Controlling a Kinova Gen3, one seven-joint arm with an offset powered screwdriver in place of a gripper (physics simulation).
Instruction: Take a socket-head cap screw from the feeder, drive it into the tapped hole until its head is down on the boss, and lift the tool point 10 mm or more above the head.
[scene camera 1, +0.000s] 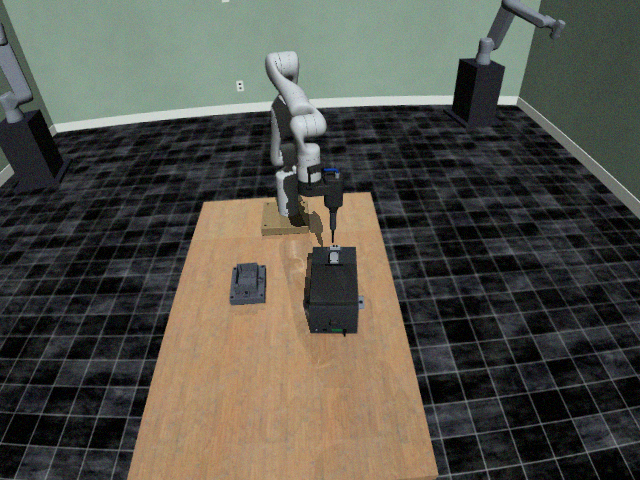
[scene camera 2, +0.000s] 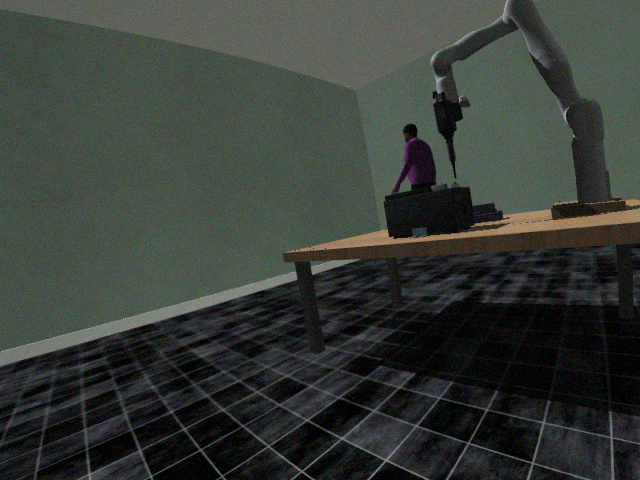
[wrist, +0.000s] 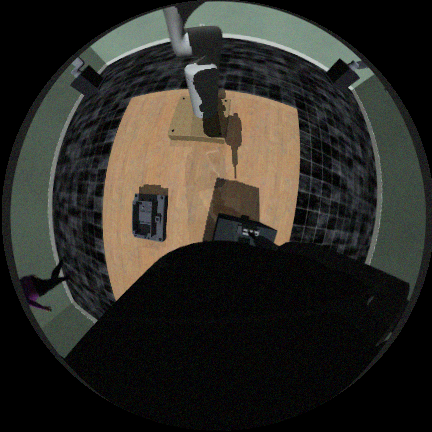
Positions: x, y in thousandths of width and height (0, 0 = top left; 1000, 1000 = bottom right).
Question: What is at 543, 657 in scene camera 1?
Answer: A black screw feeder.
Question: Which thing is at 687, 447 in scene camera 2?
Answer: A black screw feeder.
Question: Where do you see a black screw feeder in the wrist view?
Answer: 522, 531
